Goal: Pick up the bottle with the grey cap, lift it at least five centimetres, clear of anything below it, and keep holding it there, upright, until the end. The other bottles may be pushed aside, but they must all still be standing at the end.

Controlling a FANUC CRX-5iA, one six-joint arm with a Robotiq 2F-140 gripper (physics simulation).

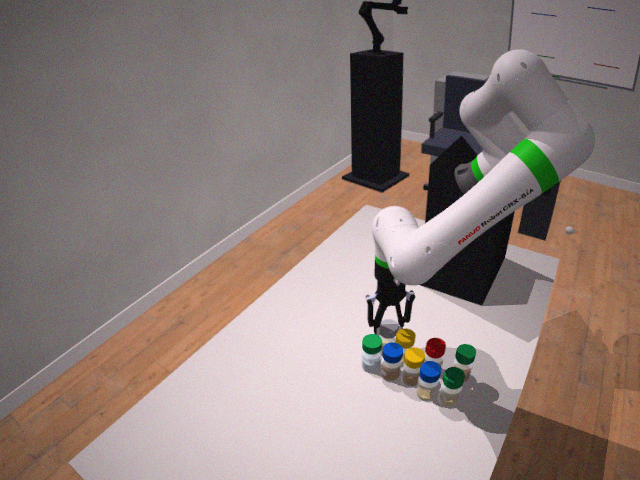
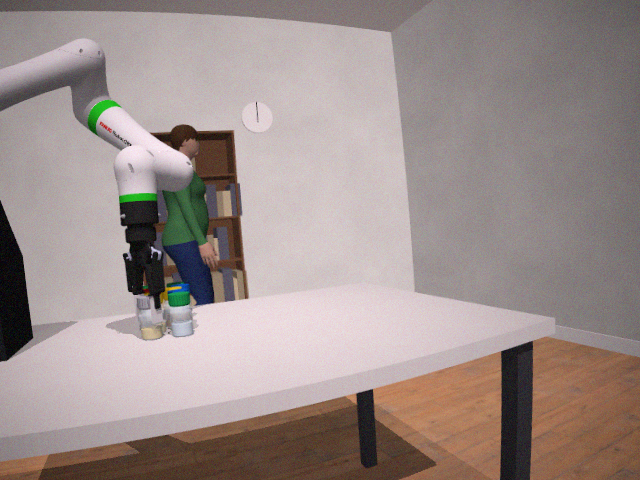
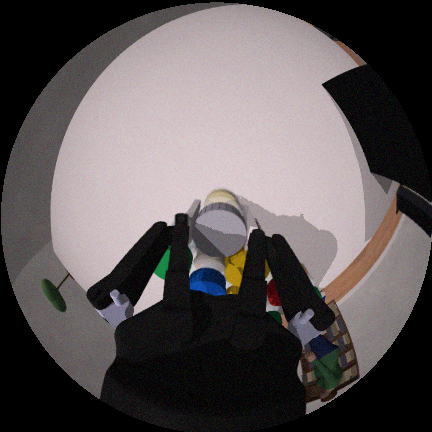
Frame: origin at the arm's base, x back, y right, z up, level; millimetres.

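Seen in the pictures: gripper, between the fingertips: (image 1: 387, 340) (image 2: 149, 321); arm's base, origin of its link: (image 1: 470, 185).
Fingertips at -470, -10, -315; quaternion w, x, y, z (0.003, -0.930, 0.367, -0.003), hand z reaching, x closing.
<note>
Offsets run from my fingertips to a thing's top centre, as dx, dy, dz. "pt": to the spot under its first point. Level surfaces: height alone.
The bottle with the grey cap @[-2, -2, +62] (image 1: 388, 330) (image 2: 143, 303) (image 3: 220, 231) stands upright at the end of the group nearest the robot's base, its foot on the white table @[dz -44] (image 1: 232, 387) (image 2: 336, 356) (image 3: 200, 100). My gripper (image 1: 389, 327) (image 2: 148, 304) (image 3: 220, 211) points down and is shut on this bottle, with one finger pad on each side of it just under the cap. Close beside it stand a green-capped bottle @[-79, -2, +62] (image 1: 372, 344) (image 2: 179, 299) (image 3: 172, 263), a blue-capped bottle @[-72, -65, +62] (image 1: 392, 353) (image 3: 207, 281) and a yellow-capped bottle @[-5, -62, +62] (image 1: 405, 338) (image 3: 235, 268). The fingers partly hide the cap.
Farther along stand another yellow-capped bottle @[-51, -122, +62] (image 1: 414, 357), a red-capped one @[+14, -149, +62] (image 1: 435, 348) (image 3: 274, 293), a second blue-capped one @[-68, -182, +62] (image 1: 430, 372) and two more green-capped ones, one at the front @[pt -62, -246, +61] (image 1: 453, 378) and one behind (image 1: 465, 354). All are upright. A person (image 2: 180, 222) stands beyond the table.
</note>
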